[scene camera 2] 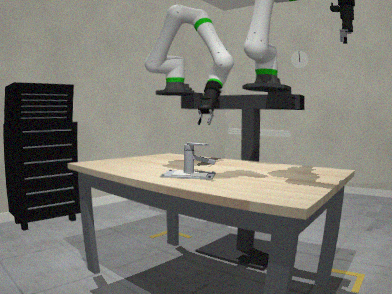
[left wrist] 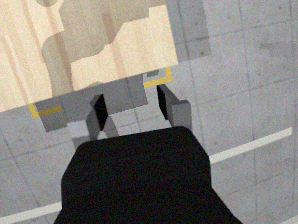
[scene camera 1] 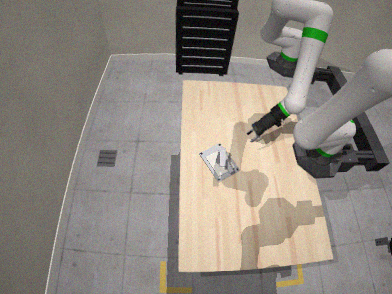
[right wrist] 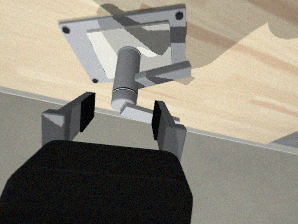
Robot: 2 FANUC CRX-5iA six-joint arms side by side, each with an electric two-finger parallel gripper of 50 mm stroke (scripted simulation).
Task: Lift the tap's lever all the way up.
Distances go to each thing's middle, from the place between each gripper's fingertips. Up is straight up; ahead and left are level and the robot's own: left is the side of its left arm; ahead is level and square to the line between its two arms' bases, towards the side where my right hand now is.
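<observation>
Grey tap (right wrist: pixel 139 56): 15 cm below my right hand, 14 cm ahead of it, 6 cm to the left of it. Base plate (right wrist: pixel 75 31): 25 cm below my right hand, 16 cm ahead, 3 cm to the left.
My left gripper: 60 cm above the grey tap, 64 cm to the left of it, 42 cm short of it. Base plate: 70 cm below my left hand, 43 cm ahead, 67 cm to the right.
</observation>
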